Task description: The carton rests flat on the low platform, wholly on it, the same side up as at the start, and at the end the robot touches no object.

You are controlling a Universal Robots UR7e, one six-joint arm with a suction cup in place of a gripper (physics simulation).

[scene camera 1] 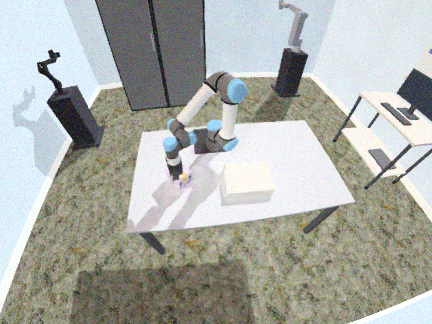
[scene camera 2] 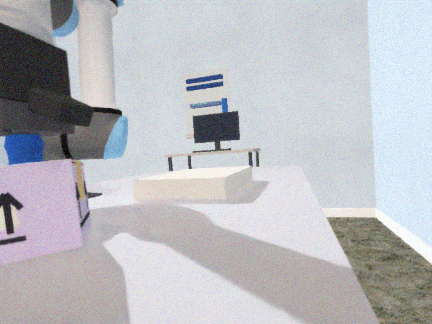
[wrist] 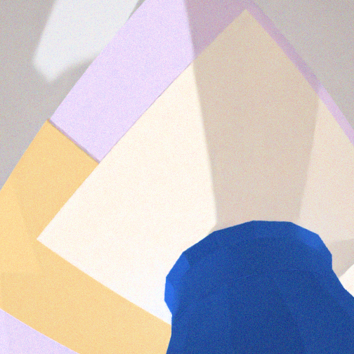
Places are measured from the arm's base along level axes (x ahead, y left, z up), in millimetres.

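Pixels of known places: hand, tool point: (scene camera 2: 27,175); arm's base, link origin: (scene camera 1: 215,144).
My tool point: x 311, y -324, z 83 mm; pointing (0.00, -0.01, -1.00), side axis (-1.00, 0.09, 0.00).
For each thing: its top centre in the pictures, then the offset to it from my tool point. Level surfaces: height alone.
- lilac carton, top centre: (scene camera 2: 4,163) (scene camera 1: 177,170) dy +3, dx -33, dz +16 mm
- cream low platform, top centre: (scene camera 2: 201,172) (scene camera 1: 248,176) dy +474, dx +76, dz -45 mm
- white table, surface height: dz -93 mm
The lilac carton (scene camera 1: 183,184) (scene camera 2: 47,210) (wrist: 145,185) is upright at the left part of the table, with an orange band and a white label on top. In scene camera 2 an up arrow shows on its side, and its lower edge appears slightly above the table. My gripper (scene camera 1: 177,178) (scene camera 2: 24,149) (wrist: 255,290), a blue suction cup, is pressed on the carton's top face with suction on, and hides part of the label. The cream low platform (scene camera 1: 248,177) (scene camera 2: 180,189) lies to the right of the carton, apart from it, with a bare top.
The white table (scene camera 1: 300,160) (scene camera 2: 165,285) bears the carton's and arm's shadows. The arm's base stands on a dark plate (scene camera 1: 201,142) behind the carton. A desk with a monitor (scene camera 1: 417,92) (scene camera 2: 216,126), a dark cabinet (scene camera 1: 155,50) and two pedestals stand away from the table.
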